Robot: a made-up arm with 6 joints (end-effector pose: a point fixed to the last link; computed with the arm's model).
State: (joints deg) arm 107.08 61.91 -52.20 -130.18 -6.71 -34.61
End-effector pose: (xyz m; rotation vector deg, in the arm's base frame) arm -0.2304 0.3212 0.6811 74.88 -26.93 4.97
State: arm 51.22 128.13 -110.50 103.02 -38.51 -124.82
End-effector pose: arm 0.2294 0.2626 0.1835 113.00 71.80 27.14
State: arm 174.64 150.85 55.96 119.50 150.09 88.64
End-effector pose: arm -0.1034 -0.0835 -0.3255 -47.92 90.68 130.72
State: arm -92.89 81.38 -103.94 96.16 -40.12 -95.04
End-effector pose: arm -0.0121 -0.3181 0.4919 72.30 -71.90 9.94
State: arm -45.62 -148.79 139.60 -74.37 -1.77 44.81
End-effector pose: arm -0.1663 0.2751 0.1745 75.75 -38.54 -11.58
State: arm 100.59 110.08 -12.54 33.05 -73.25 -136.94
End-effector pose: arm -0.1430 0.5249 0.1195 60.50 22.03 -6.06
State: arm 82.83 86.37 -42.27 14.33 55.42 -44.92
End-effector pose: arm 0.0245 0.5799 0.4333 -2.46 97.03 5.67
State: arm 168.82 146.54 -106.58 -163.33 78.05 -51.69
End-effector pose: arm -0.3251 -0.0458 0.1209 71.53 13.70 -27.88
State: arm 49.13 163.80 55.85 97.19 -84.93 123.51
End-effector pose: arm -0.0415 -0.0417 -0.3635 -154.31 -40.46 -48.06
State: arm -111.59 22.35 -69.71 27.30 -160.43 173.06
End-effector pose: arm 0.0965 -0.0724 0.7127 -71.94 92.53 -103.29
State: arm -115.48 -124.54 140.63 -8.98 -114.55 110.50
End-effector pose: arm 0.2680 0.2802 0.2419 16.21 63.87 -24.48
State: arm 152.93 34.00 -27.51 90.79 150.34 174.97
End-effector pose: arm -0.2432 -0.0301 0.7772 -31.11 88.36 -135.00
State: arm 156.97 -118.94 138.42 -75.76 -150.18 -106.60
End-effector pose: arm 0.3117 -0.2125 0.2251 -114.55 23.09 -45.25
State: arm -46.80 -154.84 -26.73 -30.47 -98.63 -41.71
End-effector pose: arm -0.0389 0.1465 -0.3210 85.22 43.91 -65.41
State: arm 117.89 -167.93 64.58 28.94 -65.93 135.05
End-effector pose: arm 0.0983 -0.3564 -0.2957 -95.44 -100.74 75.68
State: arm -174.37 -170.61 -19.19 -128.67 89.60 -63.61
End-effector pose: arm 0.0252 -0.0751 -0.4231 33.20 -100.69 31.96
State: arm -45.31 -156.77 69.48 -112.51 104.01 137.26
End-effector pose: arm -0.2989 0.3278 -0.1191 -14.55 -30.56 155.92
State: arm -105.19 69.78 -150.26 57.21 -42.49 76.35
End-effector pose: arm 0.0281 -0.1215 0.3499 -19.76 85.28 15.70
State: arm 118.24 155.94 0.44 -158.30 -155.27 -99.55
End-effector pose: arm -0.1719 0.1389 -0.2912 27.93 -51.74 -135.39
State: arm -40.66 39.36 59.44 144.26 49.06 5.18
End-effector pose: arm 0.4744 -0.2753 0.5175 -62.97 -76.30 -92.78
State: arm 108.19 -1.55 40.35 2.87 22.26 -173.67
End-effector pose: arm -0.1361 0.0892 0.9098 29.26 -36.81 17.85
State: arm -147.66 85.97 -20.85 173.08 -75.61 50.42
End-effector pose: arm -0.4952 -0.4122 0.3065 -33.11 -54.12 115.65
